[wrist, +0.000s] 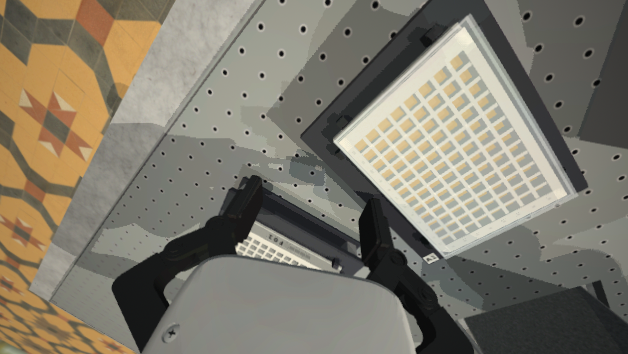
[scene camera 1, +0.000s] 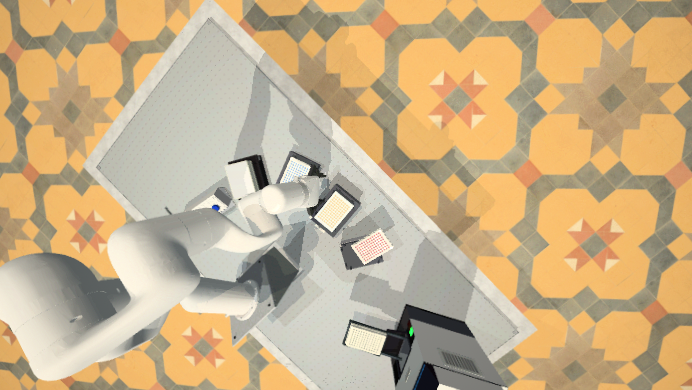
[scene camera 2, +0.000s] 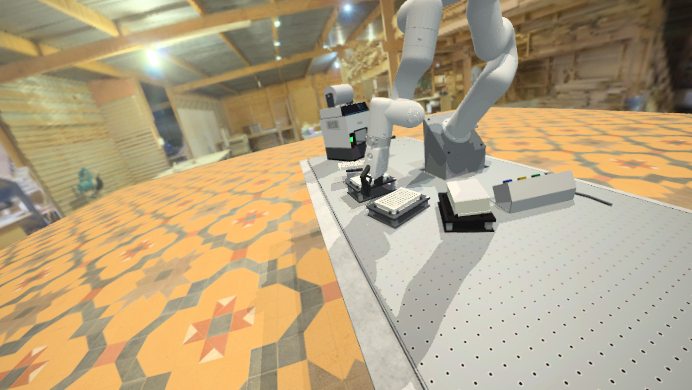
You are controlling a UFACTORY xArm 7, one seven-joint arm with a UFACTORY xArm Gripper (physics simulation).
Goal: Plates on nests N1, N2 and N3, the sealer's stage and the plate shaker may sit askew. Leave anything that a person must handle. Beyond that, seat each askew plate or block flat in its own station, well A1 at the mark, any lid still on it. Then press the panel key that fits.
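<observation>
My gripper (scene camera 1: 319, 194) (scene camera 2: 373, 182) (wrist: 313, 199) is open and empty, between the blue-well and orange-well plates. The orange-well plate (scene camera 1: 334, 210) (wrist: 450, 140), under a clear lid, lies on a dark nest (wrist: 320, 135); its seating is unclear. The nest's A1 mark (wrist: 430, 258) shows. The blue-well plate (scene camera 1: 296, 171) (scene camera 2: 400, 199) (wrist: 295, 250) rests on its nest (scene camera 2: 396, 218), partly hidden by my gripper in the wrist view. The red-well plate (scene camera 1: 372, 246) is askew, overhanging its nest (scene camera 1: 352, 257). A white block (scene camera 1: 242, 177) (scene camera 2: 468, 197) sits tilted on the black shaker (scene camera 2: 468, 223).
The sealer (scene camera 1: 445, 345) (scene camera 2: 344, 127) shows a green light; a pale plate (scene camera 1: 366, 339) lies on its extended stage. The key panel (scene camera 2: 537, 191) has blue, yellow and green keys and stands beside the shaker. The arm's base (scene camera 2: 452, 152) stands behind the nests.
</observation>
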